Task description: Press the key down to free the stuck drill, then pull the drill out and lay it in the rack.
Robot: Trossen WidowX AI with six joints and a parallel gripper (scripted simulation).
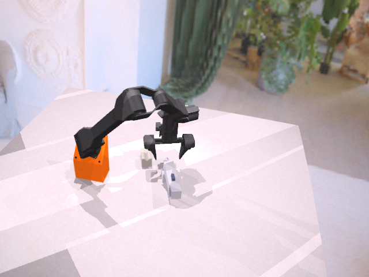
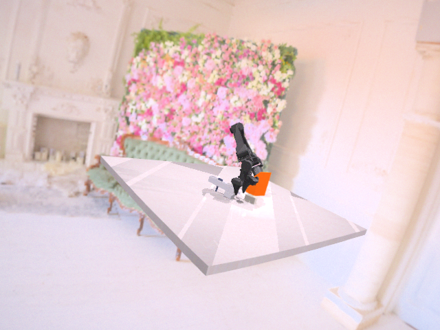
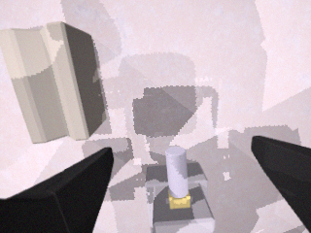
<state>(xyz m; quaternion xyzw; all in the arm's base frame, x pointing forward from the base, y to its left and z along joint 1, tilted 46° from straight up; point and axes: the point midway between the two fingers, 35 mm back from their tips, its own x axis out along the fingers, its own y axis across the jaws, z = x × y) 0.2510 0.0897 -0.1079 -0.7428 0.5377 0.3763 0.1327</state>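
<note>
Now: gripper tip 6 cm to the left of the drill, 2 cm short of it and 1 cm below it. Round my gripper tip: blue key: 14 cm to the right, 6 cm ahead, 1 cm above; housing block: 11 cm to the right, 5 cm ahead.
</note>
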